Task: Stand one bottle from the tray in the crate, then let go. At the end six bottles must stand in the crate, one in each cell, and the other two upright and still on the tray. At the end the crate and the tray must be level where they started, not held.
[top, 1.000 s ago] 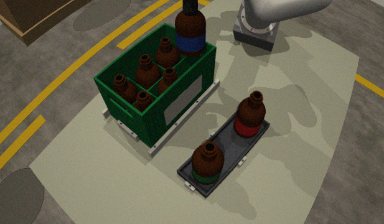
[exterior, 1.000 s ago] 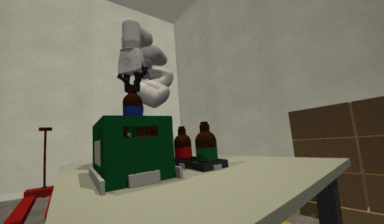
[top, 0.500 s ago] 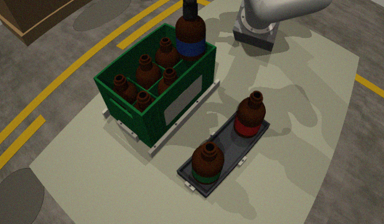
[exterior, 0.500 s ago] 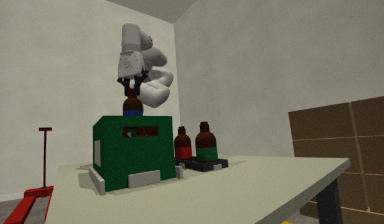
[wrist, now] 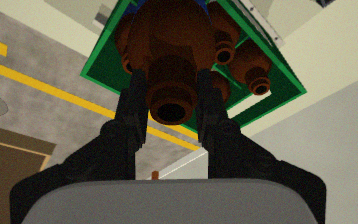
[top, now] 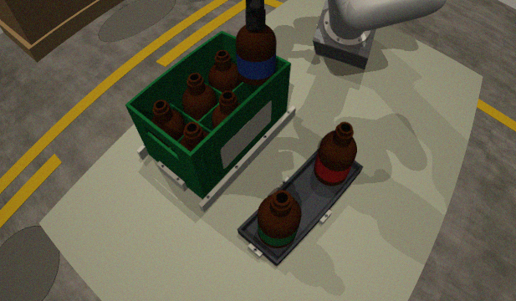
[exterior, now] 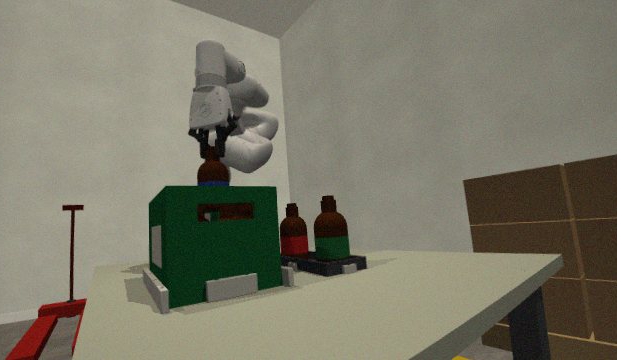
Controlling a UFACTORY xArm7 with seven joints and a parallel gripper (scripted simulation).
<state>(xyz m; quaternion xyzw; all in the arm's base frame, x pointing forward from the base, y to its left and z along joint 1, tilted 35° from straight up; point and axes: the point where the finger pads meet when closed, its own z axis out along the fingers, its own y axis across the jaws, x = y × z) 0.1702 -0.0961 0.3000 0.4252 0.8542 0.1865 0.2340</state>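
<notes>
Right now my hand is 9 cm short of the green crate, 4 cm to the left of it and 22 cm above it. The rest, counted from my hand: dark tray (10 cm ahead, 20 cm to the left, 29 cm below).
</notes>
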